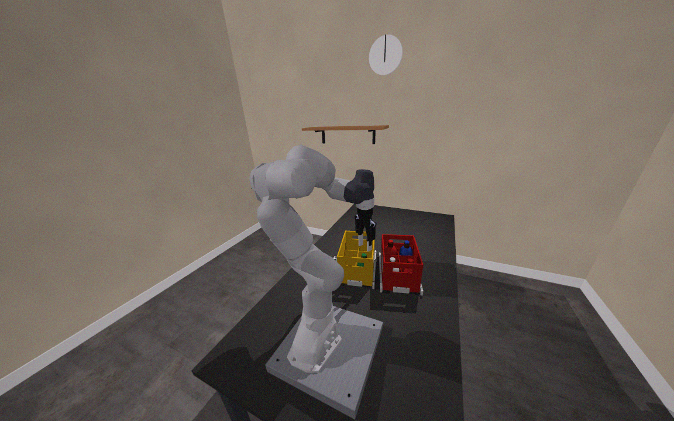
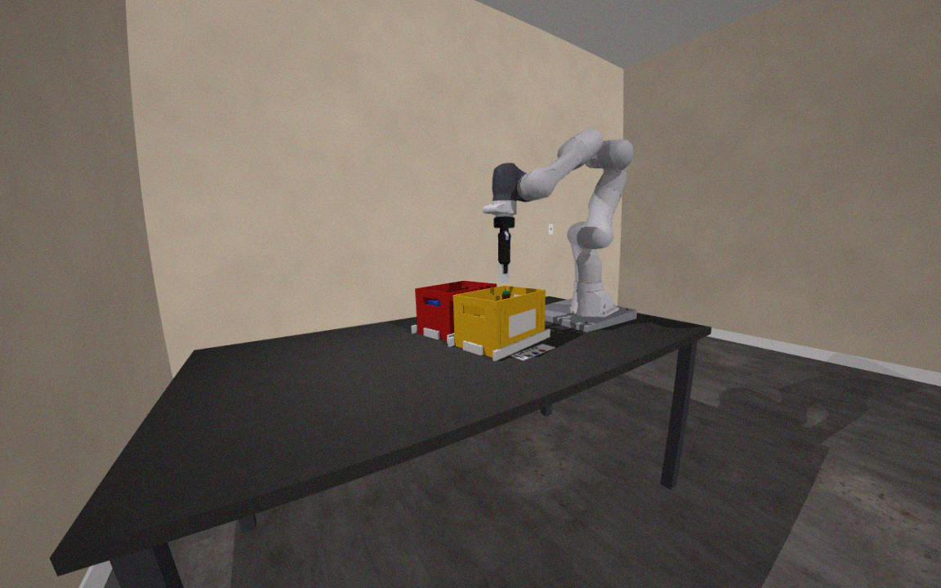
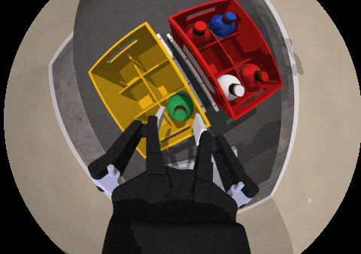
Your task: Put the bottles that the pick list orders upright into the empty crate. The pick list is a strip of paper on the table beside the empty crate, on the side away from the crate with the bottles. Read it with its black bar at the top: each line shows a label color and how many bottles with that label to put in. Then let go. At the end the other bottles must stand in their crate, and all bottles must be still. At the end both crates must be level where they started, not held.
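Right now the blue-labelled bottle is 20 cm ahead of my hand, 19 cm to the right of it and 14 cm below it. From my hand the other things lie so: green-labelled bottle (14 cm below, 1 cm behind); white-capped bottle (14 cm to the right, 14 cm below, 1 cm ahead); yellow crate (15 cm below, 6 cm to the left, 6 cm ahead).
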